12 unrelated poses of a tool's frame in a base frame.
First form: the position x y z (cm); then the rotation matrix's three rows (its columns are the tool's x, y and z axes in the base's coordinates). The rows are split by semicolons.
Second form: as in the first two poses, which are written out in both.
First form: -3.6, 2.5, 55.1; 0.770, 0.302, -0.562; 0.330, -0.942, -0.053; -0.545, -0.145, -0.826
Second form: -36, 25, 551; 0.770, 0.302, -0.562; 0.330, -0.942, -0.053; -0.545, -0.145, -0.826
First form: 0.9, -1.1, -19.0; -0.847, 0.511, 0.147; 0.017, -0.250, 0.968; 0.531, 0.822, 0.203
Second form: 9, -11, -190; -0.847, 0.511, 0.147; 0.017, -0.250, 0.968; 0.531, 0.822, 0.203
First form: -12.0, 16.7, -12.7; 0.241, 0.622, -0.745; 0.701, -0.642, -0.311; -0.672, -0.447, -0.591
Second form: -120, 167, -127; 0.241, 0.622, -0.745; 0.701, -0.642, -0.311; -0.672, -0.447, -0.591
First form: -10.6, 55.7, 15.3; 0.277, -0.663, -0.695; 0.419, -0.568, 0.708; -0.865, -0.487, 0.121
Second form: -106, 557, 153; 0.277, -0.663, -0.695; 0.419, -0.568, 0.708; -0.865, -0.487, 0.121
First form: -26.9, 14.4, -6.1; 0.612, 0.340, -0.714; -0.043, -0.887, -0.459; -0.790, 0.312, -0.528
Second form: -269, 144, -61; 0.612, 0.340, -0.714; -0.043, -0.887, -0.459; -0.790, 0.312, -0.528
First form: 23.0, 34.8, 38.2; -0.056, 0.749, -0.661; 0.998, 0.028, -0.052; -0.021, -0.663, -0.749
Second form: 230, 348, 382; -0.056, 0.749, -0.661; 0.998, 0.028, -0.052; -0.021, -0.663, -0.749
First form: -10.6, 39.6, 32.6; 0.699, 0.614, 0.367; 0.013, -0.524, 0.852; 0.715, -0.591, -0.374
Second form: -106, 396, 326; 0.699, 0.614, 0.367; 0.013, -0.524, 0.852; 0.715, -0.591, -0.374
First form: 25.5, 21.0, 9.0; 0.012, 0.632, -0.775; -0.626, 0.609, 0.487; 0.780, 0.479, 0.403
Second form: 255, 210, 90; 0.012, 0.632, -0.775; -0.626, 0.609, 0.487; 0.780, 0.479, 0.403
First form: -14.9, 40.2, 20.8; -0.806, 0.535, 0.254; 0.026, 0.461, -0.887; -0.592, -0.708, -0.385
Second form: -149, 402, 208; -0.806, 0.535, 0.254; 0.026, 0.461, -0.887; -0.592, -0.708, -0.385
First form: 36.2, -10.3, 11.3; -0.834, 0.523, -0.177; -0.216, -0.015, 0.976; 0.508, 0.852, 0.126
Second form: 362, -103, 113; -0.834, 0.523, -0.177; -0.216, -0.015, 0.976; 0.508, 0.852, 0.126
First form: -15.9, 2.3, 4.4; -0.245, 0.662, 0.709; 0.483, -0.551, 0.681; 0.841, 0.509, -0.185
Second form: -159, 23, 44; -0.245, 0.662, 0.709; 0.483, -0.551, 0.681; 0.841, 0.509, -0.185
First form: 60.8, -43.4, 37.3; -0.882, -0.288, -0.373; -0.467, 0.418, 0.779; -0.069, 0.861, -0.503
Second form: 608, -434, 373; -0.882, -0.288, -0.373; -0.467, 0.418, 0.779; -0.069, 0.861, -0.503
